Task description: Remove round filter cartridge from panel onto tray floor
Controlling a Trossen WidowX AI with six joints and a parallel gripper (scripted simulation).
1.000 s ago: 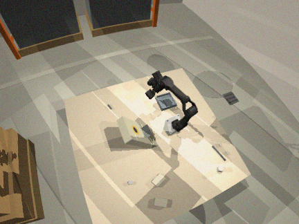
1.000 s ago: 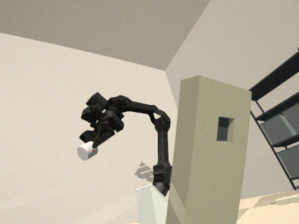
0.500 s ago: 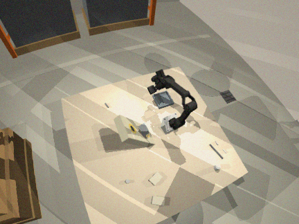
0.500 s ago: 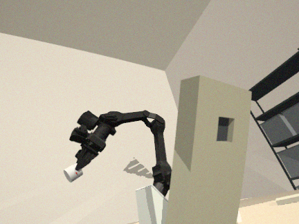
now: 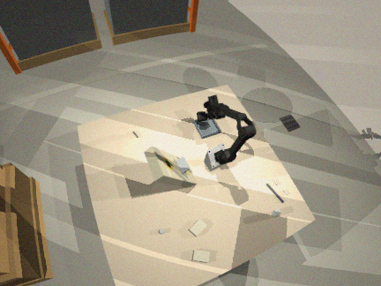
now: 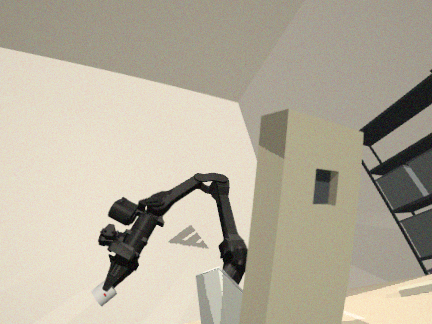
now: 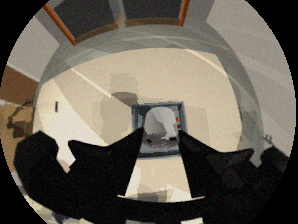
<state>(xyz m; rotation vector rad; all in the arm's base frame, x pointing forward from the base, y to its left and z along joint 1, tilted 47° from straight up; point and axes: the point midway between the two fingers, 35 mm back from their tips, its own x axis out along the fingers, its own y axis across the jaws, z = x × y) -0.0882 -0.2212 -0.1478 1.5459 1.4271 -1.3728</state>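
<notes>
My gripper tip is 10 mm past the grey-blue tray and 120 mm above it. From my gripper tip the other things lie so: round white filter cartridge right at my gripper tip; then beige service panel block 400 mm ahead, 230 mm to the left, 10 mm above.
</notes>
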